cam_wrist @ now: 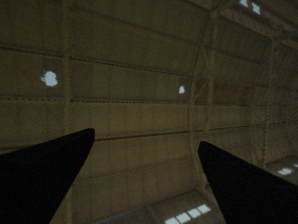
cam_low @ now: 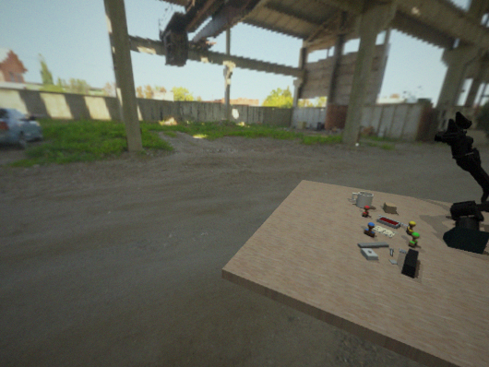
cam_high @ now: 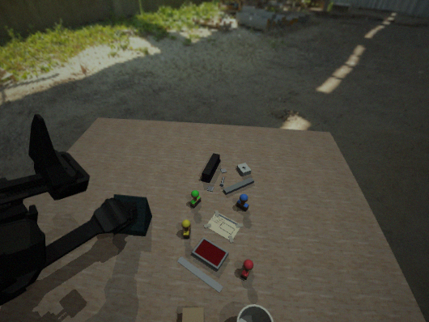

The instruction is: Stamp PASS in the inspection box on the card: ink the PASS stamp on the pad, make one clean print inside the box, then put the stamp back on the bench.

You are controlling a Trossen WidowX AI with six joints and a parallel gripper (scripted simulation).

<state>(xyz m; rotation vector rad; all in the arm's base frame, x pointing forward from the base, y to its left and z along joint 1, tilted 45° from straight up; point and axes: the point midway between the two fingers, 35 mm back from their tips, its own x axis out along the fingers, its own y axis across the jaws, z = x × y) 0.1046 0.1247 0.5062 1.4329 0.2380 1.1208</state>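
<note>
Right now my gripper tip is 14 cm short of the green stamp, 35 cm to the right of it and 54 cm above it. From my gripper tip the other things lie so: grey ruler (16 cm ahead, 10 cm to the left, 55 cm below); then cup (30 cm ahead, 5 cm to the right, 52 cm below); then yellow stamp (11 cm ahead, 23 cm to the left, 54 cm below).
</note>
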